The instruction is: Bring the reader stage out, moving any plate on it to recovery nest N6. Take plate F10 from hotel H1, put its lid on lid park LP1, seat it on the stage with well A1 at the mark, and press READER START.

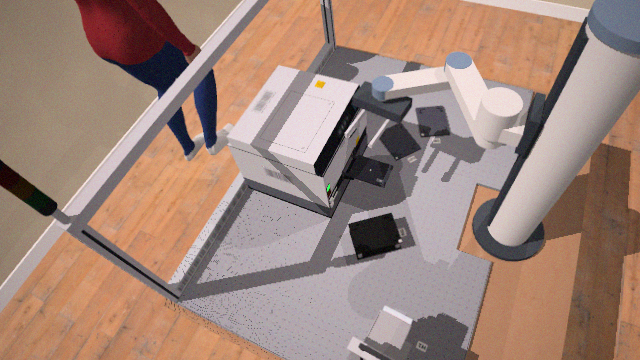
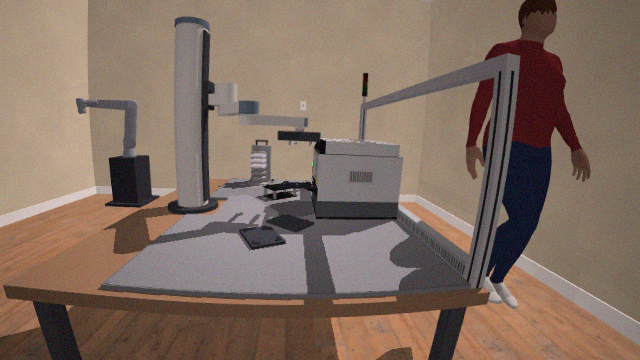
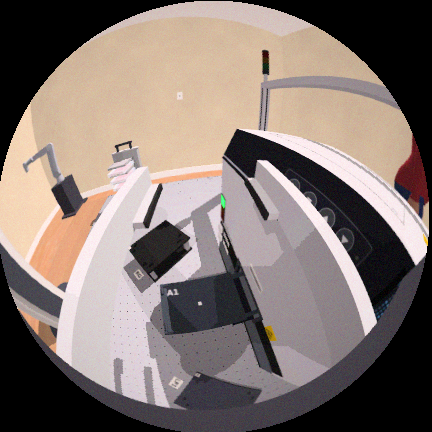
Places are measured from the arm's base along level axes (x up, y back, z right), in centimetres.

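Where they show: gripper, fingertip midpoint: (image 1: 358, 140) (image 2: 303, 141) (image 3: 202, 172); arm's base, link origin: (image 1: 507, 229) (image 2: 193, 206).
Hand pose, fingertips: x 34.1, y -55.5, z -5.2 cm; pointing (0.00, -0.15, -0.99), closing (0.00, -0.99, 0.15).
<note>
Each offset is from my fingertips to the top centre of the thing. "*": to the spot under its first point.
The reader stage @[dz +3.7, dx -20.6, dy +1.1 cm] (image 1: 370, 171) (image 3: 212, 305) stands out of the white reader @[dz +3.8, dx +1.9, dy -25.0 cm] (image 1: 300, 117) (image 2: 357, 180) (image 3: 300, 270), with its A1 mark showing and no plate on it. My gripper (image 1: 358, 141) (image 2: 301, 144) (image 3: 202, 172) is shut at its narrow stance, fingers apart with nothing between them. It hangs high beside the reader front, turned at an angle to it. The triangle START button @[* dz +8.5, dx -0.8, dy -7.4 cm] (image 3: 345, 239) shows right of the right finger. Lid park LP1 @[dz +28.8, dx -30.8, dy +5.5 cm] (image 1: 399, 141) (image 2: 290, 222) (image 3: 217, 392) holds no lid. Hotel H1 @[* dz -49.8, dx -10.0, dy +29.5 cm] (image 1: 390, 330) (image 2: 260, 162) (image 3: 122, 172) holds pale plates; I cannot tell which is F10.
A raised black stand labelled RG @[dz -16.9, dx -25.8, dy +12.2 cm] (image 1: 375, 235) (image 3: 160, 245) stands near the stage. Another dark nest @[dz +44.1, dx -31.0, dy +15.6 cm] (image 1: 433, 121) (image 2: 262, 237) lies beyond LP1; its label is unreadable. A person (image 1: 150, 55) (image 2: 530, 100) stands behind the metal frame (image 1: 165, 107) (image 2: 502, 165). A second arm (image 2: 131, 125) stands on a black pedestal.
</note>
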